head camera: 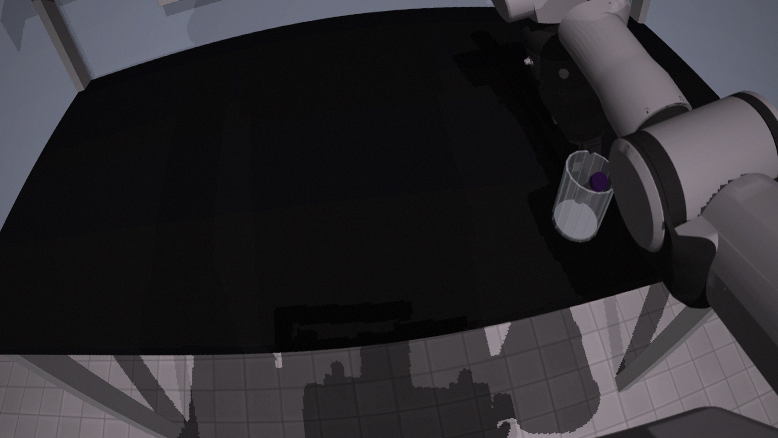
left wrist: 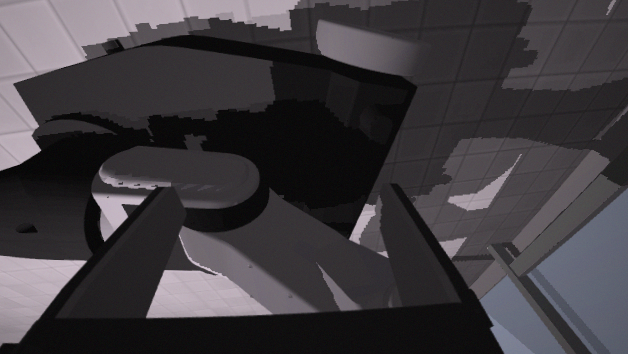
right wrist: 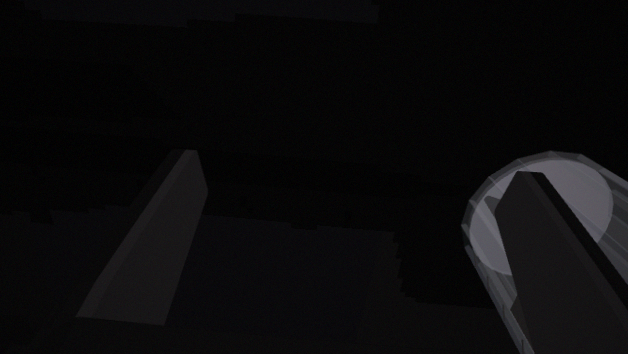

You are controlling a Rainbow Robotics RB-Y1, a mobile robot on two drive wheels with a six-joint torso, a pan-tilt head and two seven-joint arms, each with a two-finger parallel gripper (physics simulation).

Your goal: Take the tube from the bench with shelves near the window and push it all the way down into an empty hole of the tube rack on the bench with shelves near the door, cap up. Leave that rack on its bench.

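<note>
A clear open beaker [head camera: 576, 220] [right wrist: 580, 200] stands at the right of the black bench top [head camera: 326, 163]. A purple round cap [head camera: 599, 181] shows inside its rim, at the right; the tube body below it cannot be made out. My right gripper [head camera: 593, 145] [right wrist: 352, 181] is open and empty, pointing down over the bench beside the beaker; in the right wrist view one finger crosses in front of the beaker. My left gripper [left wrist: 281, 198] is open and empty, away from the bench top. The tube rack does not show.
My right arm [head camera: 626, 70] hangs over the right end of the bench and hides part of it. Bench legs [head camera: 661, 348] stand below its near edge on the tiled floor [head camera: 261, 391]. A grey post [head camera: 62, 46] rises at the back left corner.
</note>
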